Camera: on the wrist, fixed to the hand. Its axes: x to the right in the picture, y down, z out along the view.
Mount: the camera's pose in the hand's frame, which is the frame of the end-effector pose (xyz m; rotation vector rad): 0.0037 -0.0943 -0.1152 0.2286 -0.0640 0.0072
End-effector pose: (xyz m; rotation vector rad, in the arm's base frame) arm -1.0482 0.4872 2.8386 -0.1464 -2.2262 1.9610
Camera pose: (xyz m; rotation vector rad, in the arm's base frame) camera -1.0260 0.5878 2.9461 -0.0625 -2.0198 2.2347
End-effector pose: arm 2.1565 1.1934 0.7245 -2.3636 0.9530 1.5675
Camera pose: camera 2.3013 1.2143 0.7521 -2.1450 1.0653 1.4414
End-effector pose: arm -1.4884 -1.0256 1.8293 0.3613 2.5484 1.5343
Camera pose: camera -1.5325 -1.1648 1.7999 0.4388 2.6796 1.2142
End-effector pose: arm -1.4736 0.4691 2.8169 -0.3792 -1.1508 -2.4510
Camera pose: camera -1.5292 0.4330 2.6835 -0.3936 -1.4357 -2.2834
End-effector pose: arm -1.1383 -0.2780 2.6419 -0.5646 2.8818 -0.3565
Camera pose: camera -1.1347 -0.3414 2.7766 -0.5149 2.7308 -0.6439
